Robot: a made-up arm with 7 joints. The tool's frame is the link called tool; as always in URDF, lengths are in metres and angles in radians. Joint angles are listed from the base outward.
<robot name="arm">
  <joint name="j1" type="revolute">
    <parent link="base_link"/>
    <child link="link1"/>
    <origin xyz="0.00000 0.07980 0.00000"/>
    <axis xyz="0 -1 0"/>
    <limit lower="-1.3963" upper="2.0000"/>
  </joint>
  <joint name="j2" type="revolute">
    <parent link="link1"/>
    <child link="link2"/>
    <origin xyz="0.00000 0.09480 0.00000"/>
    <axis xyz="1 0 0"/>
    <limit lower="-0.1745" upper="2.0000"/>
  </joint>
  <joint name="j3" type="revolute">
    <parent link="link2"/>
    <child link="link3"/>
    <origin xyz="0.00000 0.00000 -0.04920"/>
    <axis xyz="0 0 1"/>
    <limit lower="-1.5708" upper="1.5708"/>
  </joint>
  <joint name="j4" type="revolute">
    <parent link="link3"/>
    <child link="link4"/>
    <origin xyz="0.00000 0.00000 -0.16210"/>
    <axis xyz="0 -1 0"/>
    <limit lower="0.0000" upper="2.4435"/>
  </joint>
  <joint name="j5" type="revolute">
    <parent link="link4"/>
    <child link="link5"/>
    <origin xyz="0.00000 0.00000 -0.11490"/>
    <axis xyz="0 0 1"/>
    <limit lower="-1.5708" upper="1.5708"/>
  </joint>
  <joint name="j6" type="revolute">
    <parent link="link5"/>
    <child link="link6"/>
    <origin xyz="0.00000 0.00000 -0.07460"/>
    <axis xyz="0 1 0"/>
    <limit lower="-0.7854" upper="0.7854"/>
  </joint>
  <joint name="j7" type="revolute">
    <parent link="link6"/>
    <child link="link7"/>
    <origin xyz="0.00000 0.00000 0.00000"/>
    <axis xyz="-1 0 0"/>
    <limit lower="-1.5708" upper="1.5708"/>
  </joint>
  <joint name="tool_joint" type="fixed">
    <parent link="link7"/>
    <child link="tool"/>
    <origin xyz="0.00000 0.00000 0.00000"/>
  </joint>
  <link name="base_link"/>
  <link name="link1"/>
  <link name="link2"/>
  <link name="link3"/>
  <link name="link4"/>
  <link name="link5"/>
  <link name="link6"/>
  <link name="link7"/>
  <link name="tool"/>
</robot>
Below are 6 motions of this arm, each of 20 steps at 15 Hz.
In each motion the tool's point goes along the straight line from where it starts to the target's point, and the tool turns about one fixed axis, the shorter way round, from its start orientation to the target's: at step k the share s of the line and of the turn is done. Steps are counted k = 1, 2, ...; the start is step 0. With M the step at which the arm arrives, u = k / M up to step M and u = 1 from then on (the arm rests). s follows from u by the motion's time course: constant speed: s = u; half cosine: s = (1 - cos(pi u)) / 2; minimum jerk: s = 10 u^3 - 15 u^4 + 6 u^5.
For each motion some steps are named. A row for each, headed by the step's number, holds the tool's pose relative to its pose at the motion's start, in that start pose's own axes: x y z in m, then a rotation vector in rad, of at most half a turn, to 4 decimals.
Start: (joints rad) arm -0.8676 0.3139 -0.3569 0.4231 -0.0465 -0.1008 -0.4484
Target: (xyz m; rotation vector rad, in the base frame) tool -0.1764 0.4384 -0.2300 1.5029 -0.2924 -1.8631
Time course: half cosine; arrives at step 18
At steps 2, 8, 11, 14, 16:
2: -0.0018 0.0056 -0.0004 0.0406 -0.0092 -0.0317
8: -0.0241 0.0762 -0.0053 0.5561 -0.1255 -0.4338
11: -0.0392 0.1237 -0.0087 0.9031 -0.2039 -0.7046
14: -0.0516 0.1628 -0.0114 1.1885 -0.2683 -0.9272
16: -0.0567 0.1788 -0.0125 1.3053 -0.2947 -1.0183

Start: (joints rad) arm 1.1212 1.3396 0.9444 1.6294 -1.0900 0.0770 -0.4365
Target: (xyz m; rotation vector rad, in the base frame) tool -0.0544 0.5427 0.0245 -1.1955 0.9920 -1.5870
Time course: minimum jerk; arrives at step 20
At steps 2, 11, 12, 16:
2: -0.0012 -0.0004 0.0009 0.0057 0.0068 0.0048
11: -0.0865 -0.0275 0.0600 0.3940 0.4695 0.3328
12: -0.0995 -0.0316 0.0690 0.4534 0.5403 0.3830
16: -0.1373 -0.0437 0.0953 0.6257 0.7458 0.5287

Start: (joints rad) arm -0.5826 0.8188 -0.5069 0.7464 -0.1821 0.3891 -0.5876
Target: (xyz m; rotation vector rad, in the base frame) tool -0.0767 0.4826 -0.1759 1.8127 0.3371 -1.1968
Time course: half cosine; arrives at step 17
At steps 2, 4, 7, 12, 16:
2: -0.0047 0.0024 0.0000 0.0189 0.0140 -0.0098
4: -0.0182 0.0093 -0.0001 0.0729 0.0540 -0.0378
7: -0.0507 0.0258 -0.0002 0.2029 0.1502 -0.1051
12: -0.1119 0.0569 -0.0003 0.4476 0.3315 -0.2318
16: -0.1384 0.0704 -0.0004 0.5538 0.4102 -0.2868

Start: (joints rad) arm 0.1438 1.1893 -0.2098 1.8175 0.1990 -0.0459 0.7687
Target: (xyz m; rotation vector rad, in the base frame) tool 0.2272 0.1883 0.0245 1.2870 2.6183 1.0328
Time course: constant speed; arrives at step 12
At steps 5, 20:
5: 0.0573 0.0289 -0.0194 0.1435 -0.7532 0.0029
20: 0.1375 0.0694 -0.0466 0.3445 -1.8077 0.0069

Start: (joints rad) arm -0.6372 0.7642 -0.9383 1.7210 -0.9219 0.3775 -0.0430
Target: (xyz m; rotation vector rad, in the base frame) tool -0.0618 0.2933 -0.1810 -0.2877 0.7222 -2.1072
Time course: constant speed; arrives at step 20
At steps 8, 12, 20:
8: -0.0278 0.0034 0.0421 -0.4718 0.1317 -0.1063
12: -0.0417 0.0051 0.0632 -0.7077 0.1976 -0.1594
20: -0.0695 0.0085 0.1053 -1.1795 0.3294 -0.2657

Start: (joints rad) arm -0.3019 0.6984 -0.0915 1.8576 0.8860 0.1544 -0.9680
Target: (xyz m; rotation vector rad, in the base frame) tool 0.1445 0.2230 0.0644 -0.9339 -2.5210 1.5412
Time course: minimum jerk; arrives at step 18
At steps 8, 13, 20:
8: 0.0883 -0.0067 0.0421 -0.1863 -0.4197 0.6945
13: 0.1926 -0.0145 0.0918 -0.4062 -0.9153 1.5145
20: 0.2227 -0.0168 0.1061 -0.4696 -1.0581 1.7508

